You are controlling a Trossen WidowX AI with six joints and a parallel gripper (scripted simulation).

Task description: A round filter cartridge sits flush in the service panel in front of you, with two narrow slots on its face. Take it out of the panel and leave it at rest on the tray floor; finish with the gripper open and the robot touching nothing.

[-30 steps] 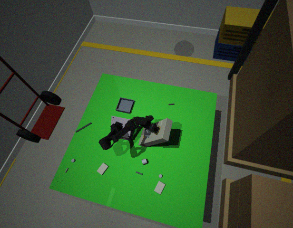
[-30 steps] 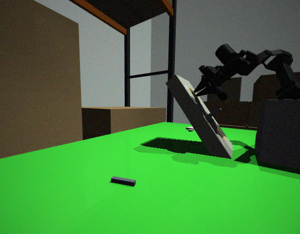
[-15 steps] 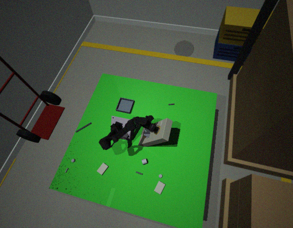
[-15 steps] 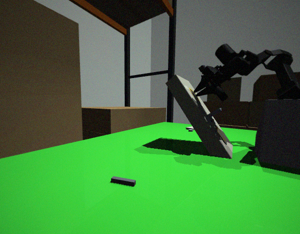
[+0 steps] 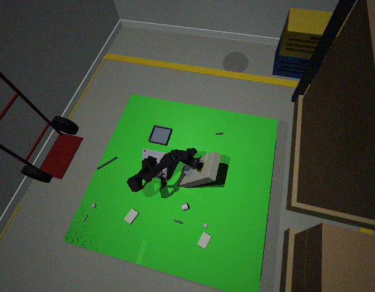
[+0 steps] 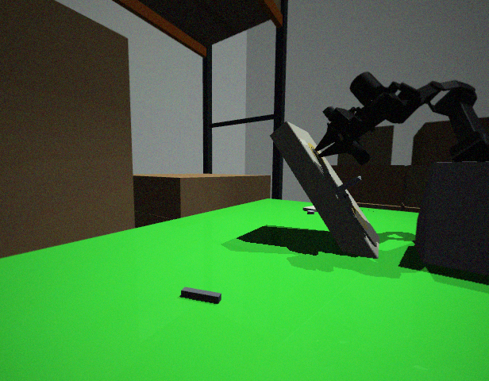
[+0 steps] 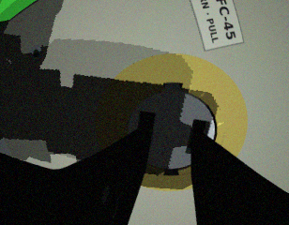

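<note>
My gripper tip is now 2 cm short of the white round filter cartridge and 1 cm above it. From my gripper tip the other things lie so: square tray (44 cm behind, 25 cm to the left, 23 cm below); then grey service panel (8 cm below, 3 cm behind); then grey ledge (10 cm below, 8 cm behind, 1 cm to the right).
</note>
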